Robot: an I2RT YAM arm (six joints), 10 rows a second.
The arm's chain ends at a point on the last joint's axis. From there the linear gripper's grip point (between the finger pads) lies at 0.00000 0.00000 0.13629 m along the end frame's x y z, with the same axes.
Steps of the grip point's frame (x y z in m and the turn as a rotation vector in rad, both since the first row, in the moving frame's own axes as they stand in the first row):
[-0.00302 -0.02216 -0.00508 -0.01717 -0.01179 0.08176]
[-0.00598 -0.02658 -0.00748 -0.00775 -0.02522 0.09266]
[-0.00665 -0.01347 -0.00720 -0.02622 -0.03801 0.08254]
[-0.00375 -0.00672 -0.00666 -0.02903 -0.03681 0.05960]
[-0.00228 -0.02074 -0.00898 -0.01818 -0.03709 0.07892]
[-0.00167 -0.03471 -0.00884 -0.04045 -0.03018 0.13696]
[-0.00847 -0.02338 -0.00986 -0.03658 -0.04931 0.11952]
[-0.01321 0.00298 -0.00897 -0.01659 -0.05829 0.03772]
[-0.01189 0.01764 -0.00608 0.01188 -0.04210 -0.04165]
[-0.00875 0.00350 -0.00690 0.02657 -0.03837 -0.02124]
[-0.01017 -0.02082 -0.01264 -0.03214 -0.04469 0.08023]
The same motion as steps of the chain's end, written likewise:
[-0.00132 -0.02443 -0.00505 -0.01717 -0.01179 0.08176]
[-0.00250 -0.02748 -0.00743 -0.00775 -0.02522 0.09266]
[-0.00133 -0.01682 -0.00705 -0.02622 -0.03801 0.08254]
[0.00138 -0.01052 -0.00651 -0.02903 -0.03681 0.05960]
[0.00287 -0.02302 -0.00886 -0.01818 -0.03709 0.07892]
[0.00281 -0.03992 -0.00867 -0.04045 -0.03018 0.13696]
[-0.00147 -0.02795 -0.00960 -0.03658 -0.04931 0.11952]
[-0.00523 0.00087 -0.00872 -0.01659 -0.05829 0.03772]
[-0.00612 0.01914 -0.00595 0.01188 -0.04210 -0.04165]
[-0.00348 0.00706 -0.00675 0.02657 -0.03837 -0.02124]
[-0.00391 -0.02495 -0.01243 -0.03214 -0.04469 0.08023]

